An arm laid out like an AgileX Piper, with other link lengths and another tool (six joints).
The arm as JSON. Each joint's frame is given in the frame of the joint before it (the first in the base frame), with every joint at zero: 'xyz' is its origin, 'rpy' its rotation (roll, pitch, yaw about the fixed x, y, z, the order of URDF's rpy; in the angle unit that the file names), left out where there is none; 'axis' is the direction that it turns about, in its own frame. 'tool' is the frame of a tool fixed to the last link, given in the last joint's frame.
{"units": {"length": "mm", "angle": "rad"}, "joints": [
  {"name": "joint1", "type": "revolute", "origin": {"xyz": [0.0, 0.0, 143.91]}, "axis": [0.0, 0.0, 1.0]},
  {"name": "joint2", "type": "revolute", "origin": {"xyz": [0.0, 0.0, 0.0], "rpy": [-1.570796, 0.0, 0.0]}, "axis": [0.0, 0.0, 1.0]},
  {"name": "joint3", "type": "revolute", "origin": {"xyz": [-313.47, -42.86, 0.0]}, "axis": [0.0, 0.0, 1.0]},
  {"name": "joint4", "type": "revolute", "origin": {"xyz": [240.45, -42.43, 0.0], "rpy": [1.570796, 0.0, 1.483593]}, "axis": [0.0, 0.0, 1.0]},
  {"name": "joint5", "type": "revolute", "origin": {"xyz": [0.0, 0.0, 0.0], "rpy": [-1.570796, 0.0, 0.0]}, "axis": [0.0, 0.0, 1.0]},
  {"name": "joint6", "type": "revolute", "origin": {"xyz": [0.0, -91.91, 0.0], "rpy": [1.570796, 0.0, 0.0]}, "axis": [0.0, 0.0, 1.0]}
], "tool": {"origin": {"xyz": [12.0, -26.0, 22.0], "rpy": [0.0, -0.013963, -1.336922]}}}
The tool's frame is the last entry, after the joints.
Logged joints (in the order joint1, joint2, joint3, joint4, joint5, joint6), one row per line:
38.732, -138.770, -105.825, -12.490, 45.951, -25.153
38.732, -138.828, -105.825, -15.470, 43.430, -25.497
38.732, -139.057, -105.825, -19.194, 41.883, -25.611
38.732, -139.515, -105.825, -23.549, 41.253, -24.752
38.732, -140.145, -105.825, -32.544, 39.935, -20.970
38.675, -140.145, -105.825, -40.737, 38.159, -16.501
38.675, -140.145, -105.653, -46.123, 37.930, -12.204
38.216, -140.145, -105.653, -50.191, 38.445, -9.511
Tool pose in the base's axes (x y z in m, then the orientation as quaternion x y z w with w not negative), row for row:
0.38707, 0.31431, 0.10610, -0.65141, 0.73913, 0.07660, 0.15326
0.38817, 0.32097, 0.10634, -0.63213, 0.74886, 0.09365, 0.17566
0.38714, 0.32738, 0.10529, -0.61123, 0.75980, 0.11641, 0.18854
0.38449, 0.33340, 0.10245, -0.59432, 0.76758, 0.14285, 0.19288
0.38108, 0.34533, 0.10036, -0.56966, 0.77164, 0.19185, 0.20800
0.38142, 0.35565, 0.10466, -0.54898, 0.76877, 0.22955, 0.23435
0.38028, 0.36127, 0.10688, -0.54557, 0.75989, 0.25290, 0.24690
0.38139, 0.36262, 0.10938, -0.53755, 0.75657, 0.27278, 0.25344
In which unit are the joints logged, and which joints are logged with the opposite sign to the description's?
The joints are logged in degrees. Opposite sign: joint2, joint4, joint6.
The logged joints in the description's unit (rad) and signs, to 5 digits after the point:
0.67600, 2.42199, -1.84699, 0.21799, 0.80200, 0.43900
0.67600, 2.42301, -1.84699, 0.27000, 0.75800, 0.44501
0.67600, 2.42700, -1.84699, 0.33500, 0.73100, 0.44700
0.67600, 2.43500, -1.84699, 0.41101, 0.72000, 0.43200
0.67600, 2.44599, -1.84699, 0.56800, 0.69700, 0.36600
0.67501, 2.44599, -1.84699, 0.71099, 0.66600, 0.28800
0.67501, 2.44599, -1.84399, 0.80500, 0.66200, 0.21300
0.66700, 2.44599, -1.84399, 0.87600, 0.67099, 0.16600

